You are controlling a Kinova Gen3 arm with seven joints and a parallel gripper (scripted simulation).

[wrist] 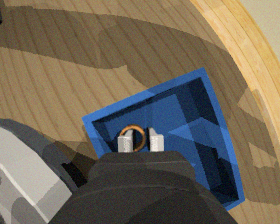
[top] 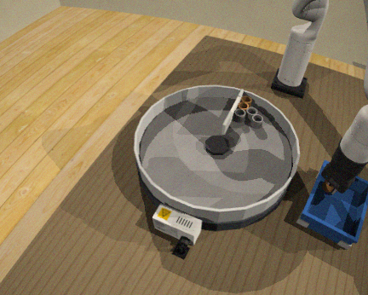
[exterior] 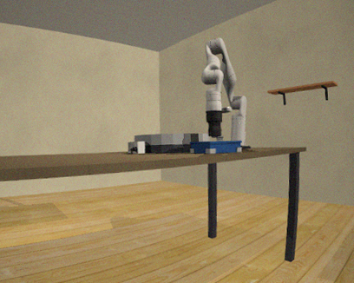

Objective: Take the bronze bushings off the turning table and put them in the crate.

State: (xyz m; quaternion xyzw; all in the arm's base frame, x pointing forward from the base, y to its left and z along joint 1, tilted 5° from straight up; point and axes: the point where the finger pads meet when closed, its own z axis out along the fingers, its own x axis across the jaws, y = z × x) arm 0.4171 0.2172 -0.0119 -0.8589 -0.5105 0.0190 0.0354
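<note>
Now: the blue crate 50 mm ahead of my hand and 20 mm to the left of it. Round my hand: turning table 30 mm ahead, 330 mm to the right, 20 mm above.
</note>
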